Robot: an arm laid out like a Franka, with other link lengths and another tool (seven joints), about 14 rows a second.
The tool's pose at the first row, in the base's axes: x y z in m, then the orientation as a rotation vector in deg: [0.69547, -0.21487, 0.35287, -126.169, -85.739, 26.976]
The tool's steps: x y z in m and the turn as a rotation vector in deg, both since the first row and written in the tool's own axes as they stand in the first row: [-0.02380, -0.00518, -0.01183, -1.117, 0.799, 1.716]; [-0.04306, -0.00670, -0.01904, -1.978, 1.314, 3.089]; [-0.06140, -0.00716, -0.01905, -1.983, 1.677, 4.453]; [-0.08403, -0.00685, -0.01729, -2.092, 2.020, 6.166]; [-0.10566, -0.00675, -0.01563, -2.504, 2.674, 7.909]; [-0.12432, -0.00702, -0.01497, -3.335, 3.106, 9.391]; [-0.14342, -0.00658, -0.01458, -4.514, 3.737, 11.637]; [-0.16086, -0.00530, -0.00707, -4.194, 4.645, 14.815]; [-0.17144, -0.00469, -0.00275, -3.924, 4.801, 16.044]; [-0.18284, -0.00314, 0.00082, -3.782, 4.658, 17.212]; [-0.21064, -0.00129, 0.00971, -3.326, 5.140, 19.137]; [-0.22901, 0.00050, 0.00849, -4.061, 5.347, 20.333]
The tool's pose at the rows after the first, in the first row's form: [0.68885, -0.23732, 0.36649, -128.401, -84.150, 25.862]; [0.68439, -0.25596, 0.37409, -130.156, -82.898, 25.126]; [0.67746, -0.27292, 0.37499, -131.246, -81.260, 25.128]; [0.66870, -0.29385, 0.37414, -132.683, -79.298, 25.189]; [0.66019, -0.31379, 0.37345, -134.318, -77.279, 24.686]; [0.65295, -0.33100, 0.37370, -136.079, -75.848, 24.076]; [0.64626, -0.34890, 0.37382, -138.657, -73.603, 23.218]; [0.63722, -0.36437, 0.36739, -140.659, -69.381, 23.314]; [0.63172, -0.37374, 0.36378, -141.321, -67.765, 23.676]; [0.62705, -0.38429, 0.36034, -142.076, -66.422, 24.285]; [0.61405, -0.40938, 0.35282, -142.992, -63.734, 24.581]; [0.60949, -0.42729, 0.35356, -144.385, -62.563, 24.186]
